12 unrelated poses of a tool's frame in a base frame.
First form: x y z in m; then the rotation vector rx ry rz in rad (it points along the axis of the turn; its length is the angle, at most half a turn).
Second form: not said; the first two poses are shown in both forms.
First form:
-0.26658 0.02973 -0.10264 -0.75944 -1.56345 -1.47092
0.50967 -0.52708 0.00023 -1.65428 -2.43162 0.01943
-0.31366 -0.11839 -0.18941 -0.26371 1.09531 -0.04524
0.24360 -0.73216 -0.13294 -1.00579 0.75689 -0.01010
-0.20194 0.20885 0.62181 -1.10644 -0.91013 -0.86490
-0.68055 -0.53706 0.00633 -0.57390 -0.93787 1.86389
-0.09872 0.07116 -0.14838 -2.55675 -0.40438 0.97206
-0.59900 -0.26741 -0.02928 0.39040 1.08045 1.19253
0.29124 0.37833 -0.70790 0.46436 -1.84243 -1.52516
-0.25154 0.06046 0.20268 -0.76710 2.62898 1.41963
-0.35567 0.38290 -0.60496 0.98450 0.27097 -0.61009
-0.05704 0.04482 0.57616 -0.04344 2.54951 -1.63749
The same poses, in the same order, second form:
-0.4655 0.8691 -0.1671 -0.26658; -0.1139 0.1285 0.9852 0.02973; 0.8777 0.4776 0.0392 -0.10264; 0 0 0 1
-0.3535 0.9195 -0.1721 0.50967; 0.9221 0.3735 0.1012 -0.52708; 0.1573 -0.1229 -0.9799 0.00023; 0 0 0 1
0.4601 -0.0935 0.8829 -0.31366; -0.1660 0.9678 0.1890 -0.11839; -0.8722 -0.2335 0.4298 -0.18941; 0 0 0 1
0.7494 -0.3253 0.5767 0.24360; -0.3406 0.5575 0.7571 -0.73216; -0.5678 -0.7638 0.3070 -0.13294; 0 0 0 1
0.3794 0.9105 -0.1643 -0.20194; -0.1177 0.2236 0.9676 0.20885; 0.9177 -0.3478 0.1920 0.62181; 0 0 0 1
-0.4494 -0.5349 -0.7155 -0.68055; 0.8933 -0.2662 -0.3621 -0.53706; 0.0032 -0.8018 0.5975 0.00633; 0 0 0 1
0.7202 0.1317 -0.6811 -0.09872; 0.3903 -0.8887 0.2408 0.07116; -0.5736 -0.4393 -0.6914 -0.14838; 0 0 0 1
-0.0247 -0.5507 0.8344 -0.59900; 0.8845 0.3770 0.2749 -0.26741; -0.4659 0.7448 0.4778 -0.02928; 0 0 0 1
-0.6975 0.1518 -0.7003 0.29124; -0.6596 0.2458 0.7103 0.37833; 0.2800 0.9574 -0.0713 -0.70790; 0 0 0 1
-0.8748 -0.4497 -0.1802 -0.25154; -0.3974 0.4532 0.7980 0.06046; -0.2772 0.7697 -0.5751 0.20268; 0 0 0 1
0.8022 0.5944 -0.0551 -0.35567; -0.3577 0.4047 -0.8416 0.38290; -0.4780 0.6949 0.5373 -0.60496; 0 0 0 1
-0.9934 0.0359 0.1088 -0.05704; -0.0840 0.4174 -0.9048 0.04482; -0.0779 -0.9080 -0.4117 0.57616; 0 0 0 1

